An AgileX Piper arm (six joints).
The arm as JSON. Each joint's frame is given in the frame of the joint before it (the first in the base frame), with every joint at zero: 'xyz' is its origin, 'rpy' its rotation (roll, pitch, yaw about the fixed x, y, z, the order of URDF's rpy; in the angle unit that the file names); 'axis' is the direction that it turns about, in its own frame. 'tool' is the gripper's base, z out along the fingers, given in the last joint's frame.
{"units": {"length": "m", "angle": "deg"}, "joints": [
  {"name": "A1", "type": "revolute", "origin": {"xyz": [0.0, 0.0, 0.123], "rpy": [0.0, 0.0, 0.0]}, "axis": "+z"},
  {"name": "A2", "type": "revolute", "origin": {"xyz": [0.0, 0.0, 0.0], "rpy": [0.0, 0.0, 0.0]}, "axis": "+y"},
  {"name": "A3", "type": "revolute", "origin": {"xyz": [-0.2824, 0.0, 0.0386], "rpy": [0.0, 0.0, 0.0]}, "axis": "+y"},
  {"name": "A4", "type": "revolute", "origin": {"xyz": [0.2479, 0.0, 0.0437], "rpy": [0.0, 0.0, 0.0]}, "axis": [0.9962, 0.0, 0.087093]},
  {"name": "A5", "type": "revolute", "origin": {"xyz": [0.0, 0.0, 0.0], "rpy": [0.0, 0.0, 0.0]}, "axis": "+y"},
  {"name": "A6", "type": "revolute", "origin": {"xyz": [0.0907, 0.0, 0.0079], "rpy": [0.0, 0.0, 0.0]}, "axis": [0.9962, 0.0, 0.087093]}
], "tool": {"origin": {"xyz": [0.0, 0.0, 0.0], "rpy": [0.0, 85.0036, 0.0]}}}
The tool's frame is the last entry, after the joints.
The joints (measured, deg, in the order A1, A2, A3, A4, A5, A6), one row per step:
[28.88, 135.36, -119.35, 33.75, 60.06, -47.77]
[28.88, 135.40, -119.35, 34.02, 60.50, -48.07]
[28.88, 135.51, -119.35, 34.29, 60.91, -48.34]
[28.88, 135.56, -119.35, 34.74, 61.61, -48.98]
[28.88, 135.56, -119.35, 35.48, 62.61, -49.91]
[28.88, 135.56, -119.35, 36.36, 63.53, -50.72]
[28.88, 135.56, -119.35, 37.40, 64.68, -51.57]
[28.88, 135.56, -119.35, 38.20, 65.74, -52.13]
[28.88, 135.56, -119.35, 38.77, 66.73, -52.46]
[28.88, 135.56, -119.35, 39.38, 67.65, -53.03]
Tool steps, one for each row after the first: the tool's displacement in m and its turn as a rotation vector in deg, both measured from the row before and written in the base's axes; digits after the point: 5 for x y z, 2 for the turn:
[-0.00073, 0.00017, -0.00032, 0.06, 0.33, 0.43]
[-0.00061, 0.00022, -0.00092, 0.04, 0.38, 0.39]
[-0.00119, 0.00028, -0.00034, 0.12, 0.42, 0.82]
[-0.00183, 0.00045, 0.00026, 0.31, 0.56, 1.16]
[-0.00176, 0.00062, 0.00045, 0.48, 0.63, 1.00]
[-0.00217, 0.00071, 0.00057, 0.57, 0.84, 1.15]
[-0.00194, 0.00047, 0.00044, 0.41, 0.83, 0.92]
[-0.00174, 0.00023, 0.00030, 0.24, 0.80, 0.75]
[-0.00164, 0.00029, 0.00038, 0.32, 0.61, 0.89]

